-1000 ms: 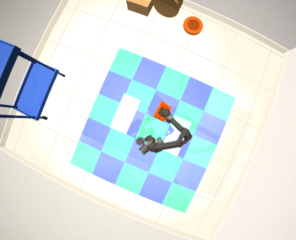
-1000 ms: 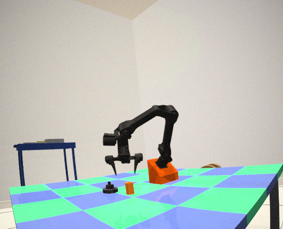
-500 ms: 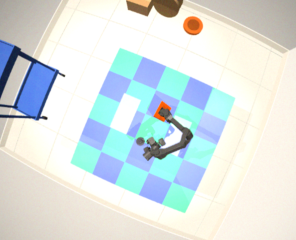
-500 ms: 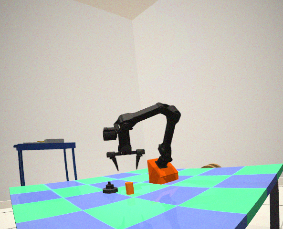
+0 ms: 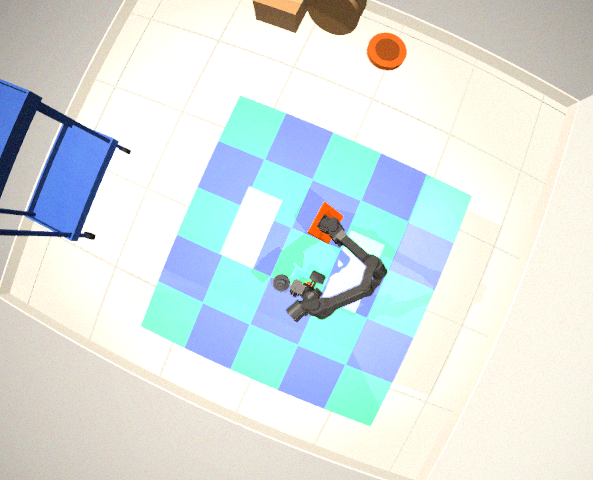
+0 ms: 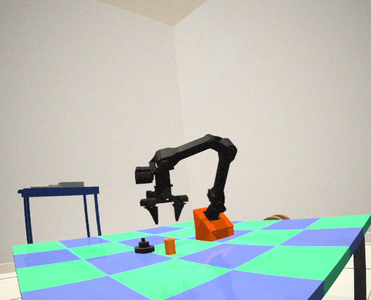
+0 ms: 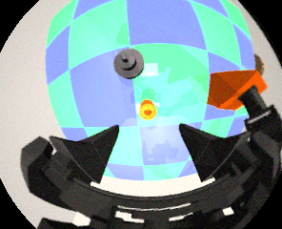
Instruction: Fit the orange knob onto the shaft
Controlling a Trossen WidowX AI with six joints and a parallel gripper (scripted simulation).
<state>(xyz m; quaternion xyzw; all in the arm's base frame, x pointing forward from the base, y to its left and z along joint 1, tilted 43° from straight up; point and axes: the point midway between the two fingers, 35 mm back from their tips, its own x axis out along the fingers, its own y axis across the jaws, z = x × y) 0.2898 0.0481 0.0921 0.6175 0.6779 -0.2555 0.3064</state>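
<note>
Now: gripper tip 9 cm above the orange knob. Also, from my gripper tip: dark round pedestal 6 cm ahead, 12 cm to the right, 9 cm below.
</note>
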